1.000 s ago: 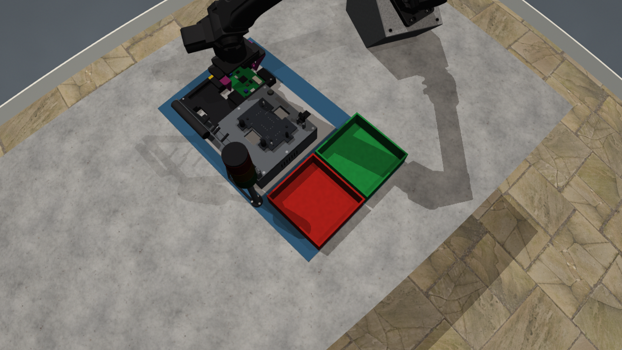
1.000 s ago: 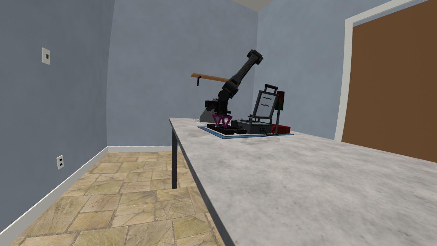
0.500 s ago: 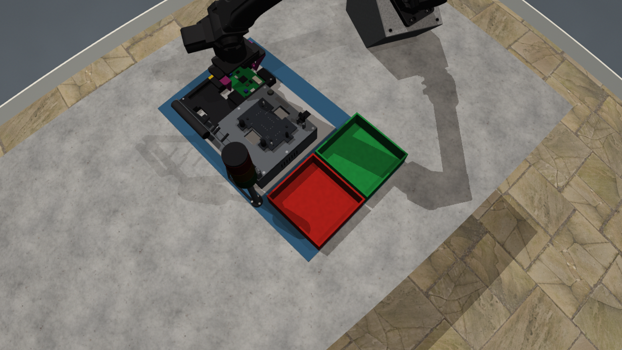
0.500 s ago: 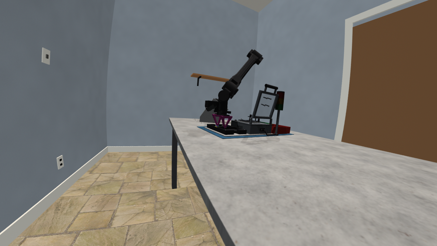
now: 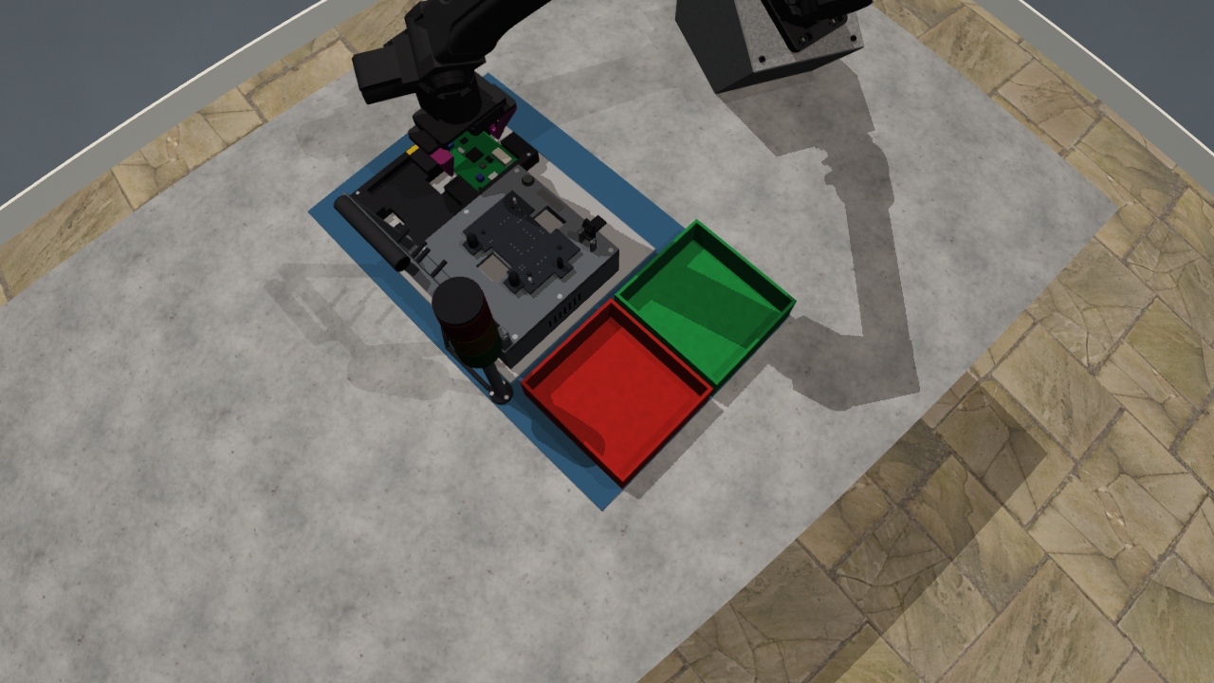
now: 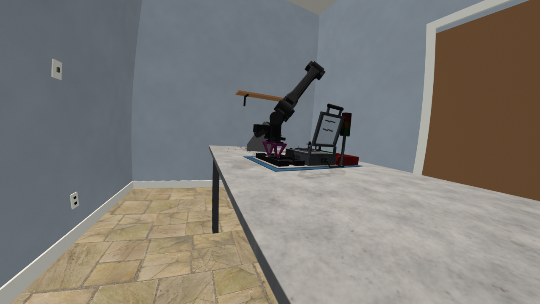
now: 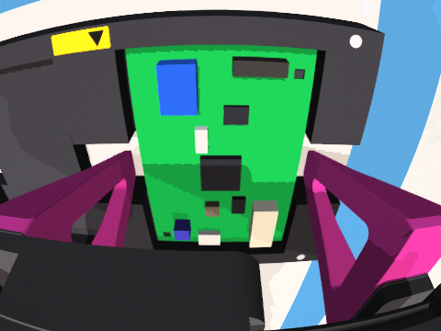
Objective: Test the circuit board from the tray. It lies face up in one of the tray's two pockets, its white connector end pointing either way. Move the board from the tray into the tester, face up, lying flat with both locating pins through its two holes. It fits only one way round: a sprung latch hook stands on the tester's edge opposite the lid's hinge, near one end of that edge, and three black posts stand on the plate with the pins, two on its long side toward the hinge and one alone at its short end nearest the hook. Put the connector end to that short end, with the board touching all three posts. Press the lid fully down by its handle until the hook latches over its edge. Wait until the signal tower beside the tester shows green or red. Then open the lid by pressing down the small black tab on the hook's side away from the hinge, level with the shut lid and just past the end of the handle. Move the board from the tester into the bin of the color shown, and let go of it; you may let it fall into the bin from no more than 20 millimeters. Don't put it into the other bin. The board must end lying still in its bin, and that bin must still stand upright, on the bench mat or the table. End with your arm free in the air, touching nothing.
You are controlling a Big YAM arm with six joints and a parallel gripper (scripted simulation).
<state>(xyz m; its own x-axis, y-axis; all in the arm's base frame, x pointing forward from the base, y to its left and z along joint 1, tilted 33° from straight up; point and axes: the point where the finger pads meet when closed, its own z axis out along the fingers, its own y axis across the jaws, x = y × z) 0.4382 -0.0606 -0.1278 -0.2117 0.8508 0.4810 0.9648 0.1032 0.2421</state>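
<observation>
The green circuit board is right at my hand. Also, from my hand: clear lid 140 mm ahead, 210 mm to the left, 160 mm above; tester plate 30 mm ahead, 190 mm to the left, 50 mm above; latch hook 50 mm behind, 220 mm to the left, 60 mm above.
</observation>
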